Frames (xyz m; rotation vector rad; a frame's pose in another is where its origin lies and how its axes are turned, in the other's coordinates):
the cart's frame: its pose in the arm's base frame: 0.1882 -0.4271 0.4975 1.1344 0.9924 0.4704
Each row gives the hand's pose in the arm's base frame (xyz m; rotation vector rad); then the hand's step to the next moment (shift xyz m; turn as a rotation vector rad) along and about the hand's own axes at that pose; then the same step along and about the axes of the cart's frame.
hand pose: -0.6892 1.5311 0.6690 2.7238 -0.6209 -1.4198
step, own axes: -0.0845 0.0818 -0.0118 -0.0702 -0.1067 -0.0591
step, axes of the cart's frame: -0.1044 0.0520 -0.0195 0.0800 0.1149 -0.0141
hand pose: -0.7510 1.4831 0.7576 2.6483 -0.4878 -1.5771
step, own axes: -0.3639 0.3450 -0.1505 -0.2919 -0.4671 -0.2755
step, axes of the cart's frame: -0.4318 0.2881 0.0679 0.3580 0.4995 -0.0407
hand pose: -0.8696 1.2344 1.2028 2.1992 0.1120 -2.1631
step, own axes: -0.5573 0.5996 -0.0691 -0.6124 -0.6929 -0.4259
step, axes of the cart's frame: -0.6198 0.2847 0.4579 0.4636 0.9058 -0.0333
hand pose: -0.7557 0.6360 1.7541 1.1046 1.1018 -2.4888
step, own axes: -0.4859 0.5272 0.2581 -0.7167 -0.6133 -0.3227
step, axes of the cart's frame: -0.3006 -0.0166 0.7000 0.3538 0.9277 0.0905
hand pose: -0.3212 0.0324 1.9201 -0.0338 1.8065 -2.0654
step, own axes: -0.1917 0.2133 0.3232 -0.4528 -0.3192 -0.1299
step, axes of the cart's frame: 0.0084 -0.1481 0.4058 0.2079 0.5144 0.1261
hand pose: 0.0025 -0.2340 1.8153 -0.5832 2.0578 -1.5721
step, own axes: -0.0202 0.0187 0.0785 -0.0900 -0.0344 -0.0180
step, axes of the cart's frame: 0.0135 -0.0370 0.0732 0.0564 0.0762 0.0249
